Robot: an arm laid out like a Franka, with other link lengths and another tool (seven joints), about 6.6 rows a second.
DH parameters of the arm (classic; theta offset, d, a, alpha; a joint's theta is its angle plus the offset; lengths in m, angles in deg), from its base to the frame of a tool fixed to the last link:
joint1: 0 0.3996 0 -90
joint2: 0 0 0 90
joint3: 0 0.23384 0.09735 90
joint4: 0 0 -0.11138 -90
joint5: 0 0.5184 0 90
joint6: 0 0 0.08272 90
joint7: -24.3 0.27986 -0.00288 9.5
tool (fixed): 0 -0.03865 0 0
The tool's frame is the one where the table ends.
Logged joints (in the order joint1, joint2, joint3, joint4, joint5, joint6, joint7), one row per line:
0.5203, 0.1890, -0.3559, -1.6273, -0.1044, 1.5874, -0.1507
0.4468, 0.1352, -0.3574, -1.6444, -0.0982, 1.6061, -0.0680
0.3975, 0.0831, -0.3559, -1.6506, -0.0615, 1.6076, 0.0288
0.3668, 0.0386, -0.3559, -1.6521, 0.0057, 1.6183, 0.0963
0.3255, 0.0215, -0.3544, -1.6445, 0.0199, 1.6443, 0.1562
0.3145, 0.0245, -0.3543, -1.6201, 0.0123, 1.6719, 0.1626
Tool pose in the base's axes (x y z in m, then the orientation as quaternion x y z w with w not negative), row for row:
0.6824, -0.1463, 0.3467, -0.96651, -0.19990, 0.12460, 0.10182
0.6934, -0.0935, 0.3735, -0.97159, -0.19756, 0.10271, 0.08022
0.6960, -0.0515, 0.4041, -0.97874, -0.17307, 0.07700, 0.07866
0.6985, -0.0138, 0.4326, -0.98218, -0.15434, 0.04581, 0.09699
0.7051, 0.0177, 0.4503, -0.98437, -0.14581, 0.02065, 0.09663
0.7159, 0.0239, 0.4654, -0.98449, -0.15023, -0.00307, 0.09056
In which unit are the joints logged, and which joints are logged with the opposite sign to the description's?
The joints are logged in radians. Opposite sign: joint1, joint3.
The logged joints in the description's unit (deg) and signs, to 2 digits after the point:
-29.81, 10.83, 20.39, -93.24, -5.98, 90.95, -8.63
-25.60, 7.75, 20.48, -94.22, -5.63, 92.02, -3.90
-22.78, 4.76, 20.39, -94.57, -3.52, 92.11, 1.65
-21.02, 2.21, 20.39, -94.66, 0.33, 92.72, 5.52
-18.65, 1.23, 20.31, -94.22, 1.14, 94.21, 8.95
-18.02, 1.40, 20.30, -92.82, 0.70, 95.79, 9.32

